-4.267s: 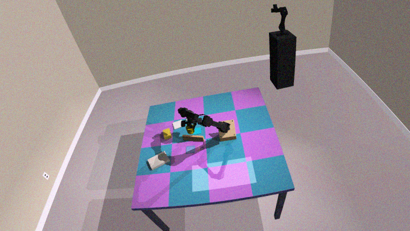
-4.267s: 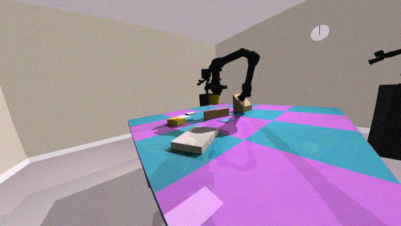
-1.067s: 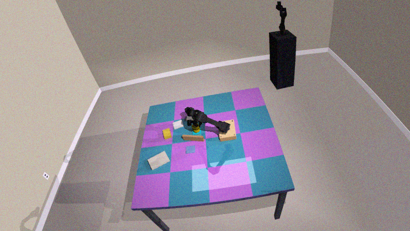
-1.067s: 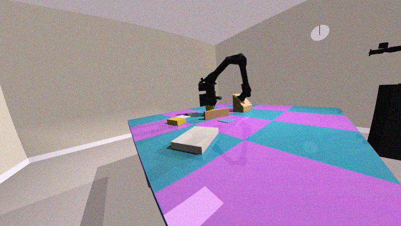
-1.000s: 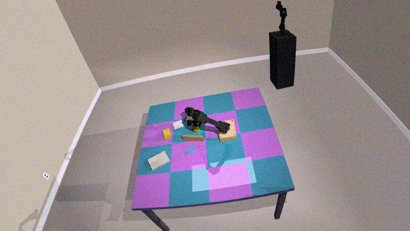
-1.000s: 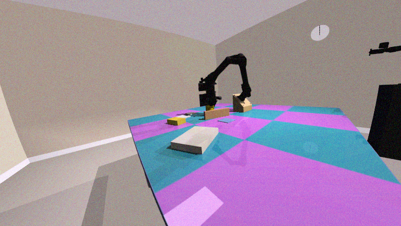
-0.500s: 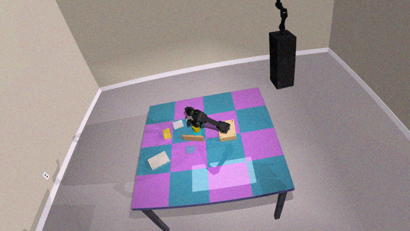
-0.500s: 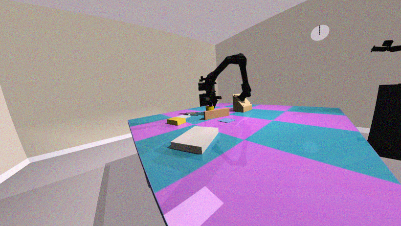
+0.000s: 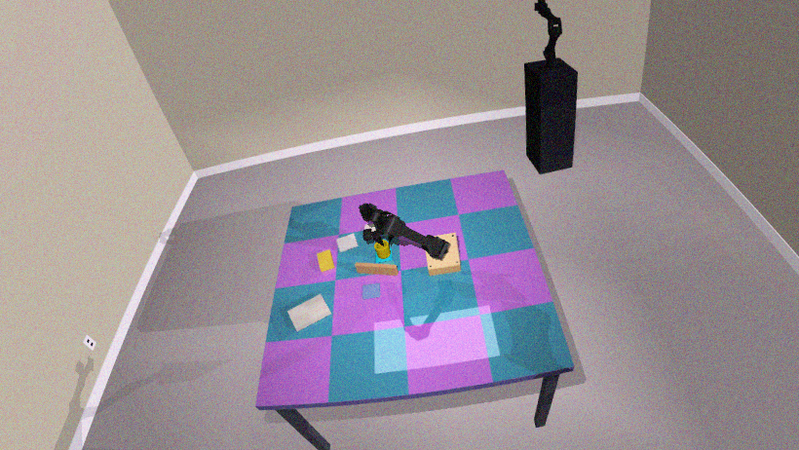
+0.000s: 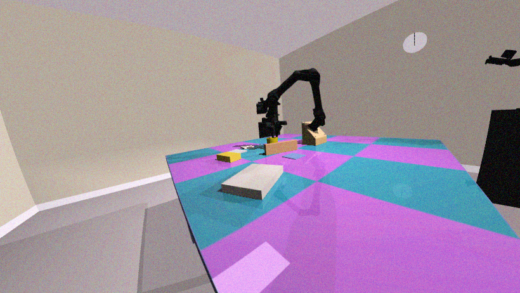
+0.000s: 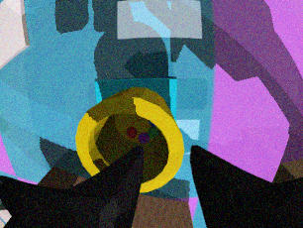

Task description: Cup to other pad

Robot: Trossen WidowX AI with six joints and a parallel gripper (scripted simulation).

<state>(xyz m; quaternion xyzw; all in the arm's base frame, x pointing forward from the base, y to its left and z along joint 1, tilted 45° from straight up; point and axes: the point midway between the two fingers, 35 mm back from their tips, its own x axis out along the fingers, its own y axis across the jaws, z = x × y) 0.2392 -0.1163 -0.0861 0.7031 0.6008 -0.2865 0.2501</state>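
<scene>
Now: the yellow cup 20 mm ahead of my gripper tip and 40 mm below it. Round my gripper tip: cyan pad: 30 mm ahead, 80 mm below; yellow block: 320 mm ahead, 40 mm to the right, 60 mm below; wooden arch block: 70 mm ahead, 100 mm to the left, 50 mm below.
</scene>
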